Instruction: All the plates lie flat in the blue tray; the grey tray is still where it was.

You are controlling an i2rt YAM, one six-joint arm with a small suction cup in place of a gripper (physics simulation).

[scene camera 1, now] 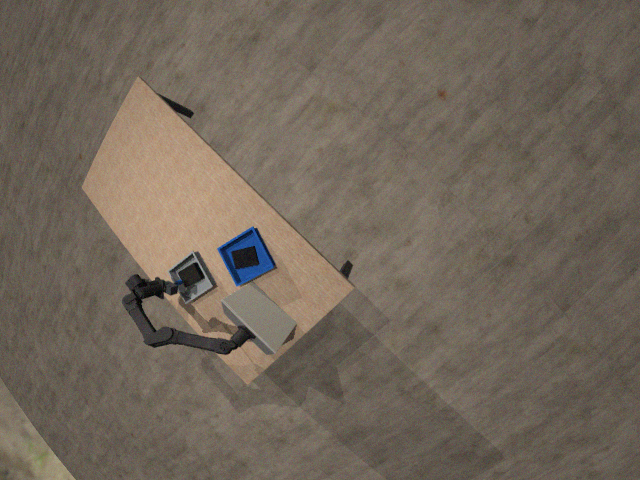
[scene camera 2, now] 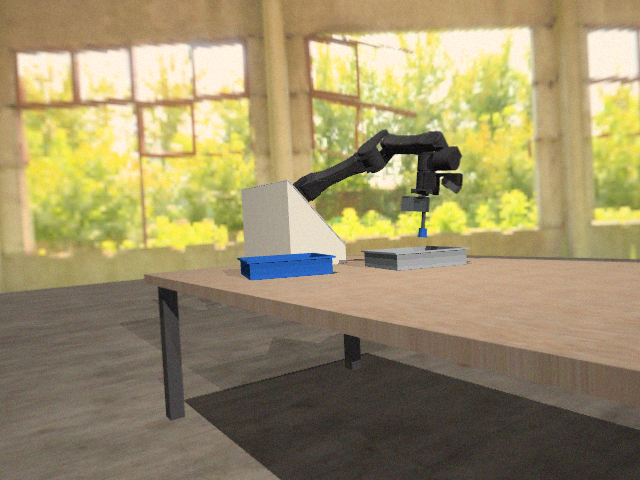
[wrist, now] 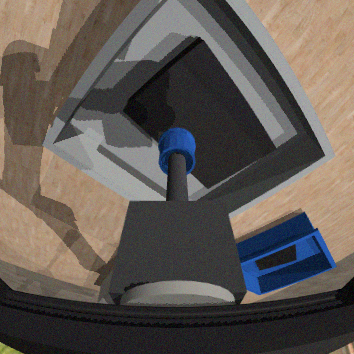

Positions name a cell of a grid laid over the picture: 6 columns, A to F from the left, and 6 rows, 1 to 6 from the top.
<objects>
blue tray: scene camera 1 C3; scene camera 2 C4; wrist F5
grey tray: scene camera 1 B4; scene camera 2 D4; wrist B3
</objects>
